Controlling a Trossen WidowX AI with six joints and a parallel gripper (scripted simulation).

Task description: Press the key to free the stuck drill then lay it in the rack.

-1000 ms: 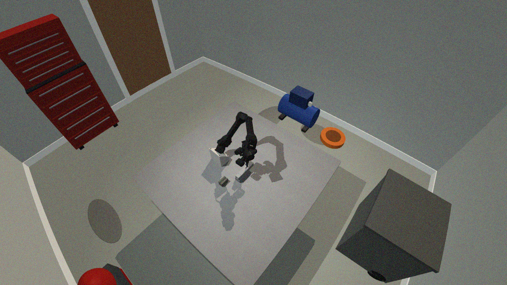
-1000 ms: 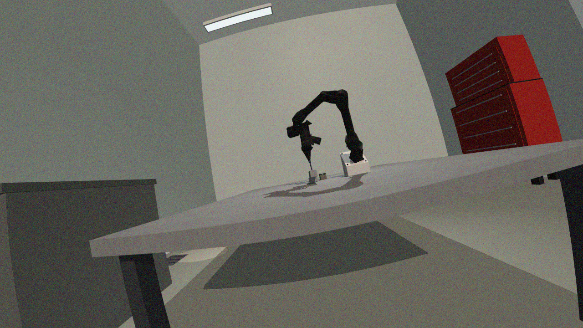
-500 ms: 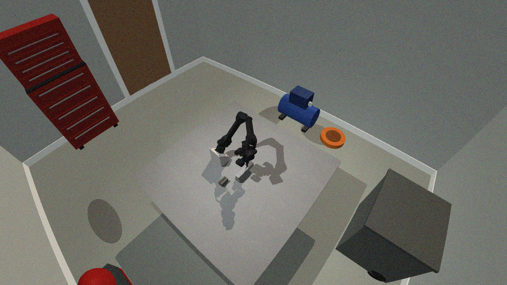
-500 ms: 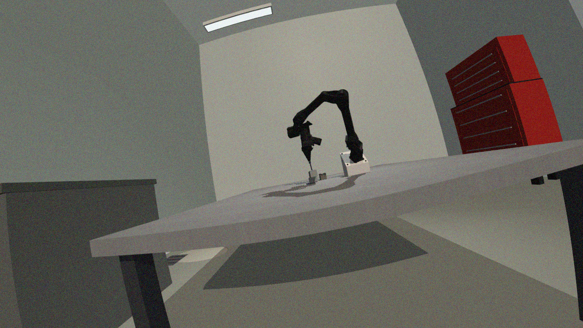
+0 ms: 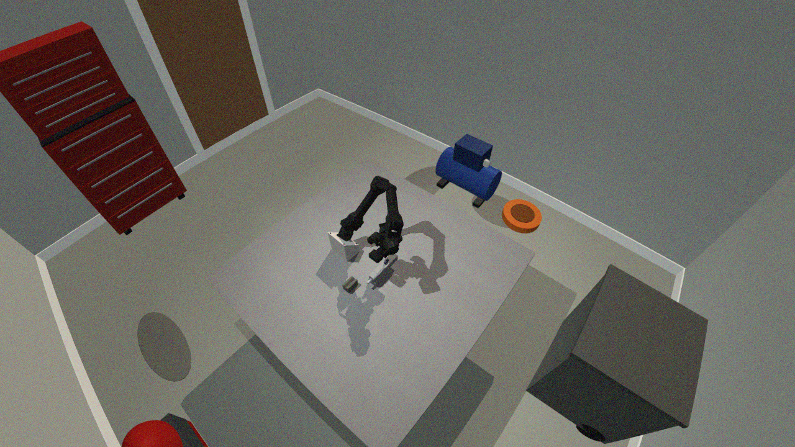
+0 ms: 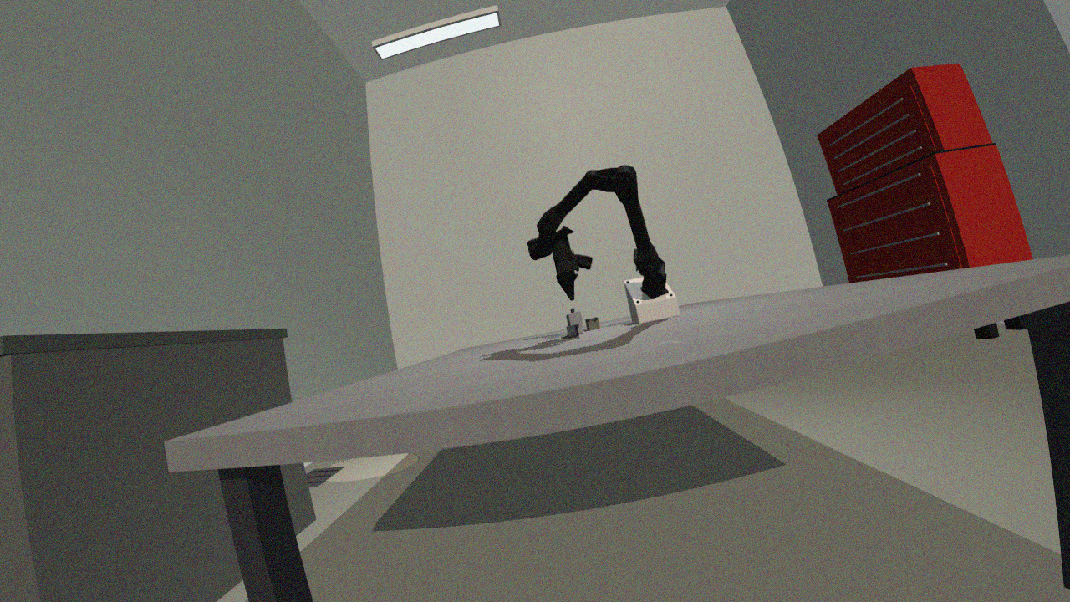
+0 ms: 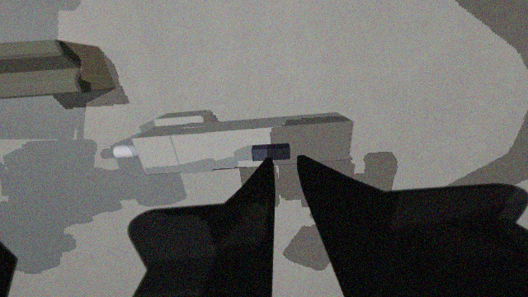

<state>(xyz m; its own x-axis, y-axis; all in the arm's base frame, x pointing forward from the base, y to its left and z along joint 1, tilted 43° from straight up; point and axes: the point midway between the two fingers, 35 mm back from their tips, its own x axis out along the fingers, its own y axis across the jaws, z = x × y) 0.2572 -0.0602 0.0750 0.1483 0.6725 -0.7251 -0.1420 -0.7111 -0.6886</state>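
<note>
Now: the dark blue key 1 cm to the right of my gripper tip and 6 cm below it. Round my gripper tip: drill 1 cm behind, 9 cm to the right, 6 cm below; pale grey block 4 cm to the right, 7 cm below; rack 10 cm behind, 19 cm to the right, 9 cm below.
</note>
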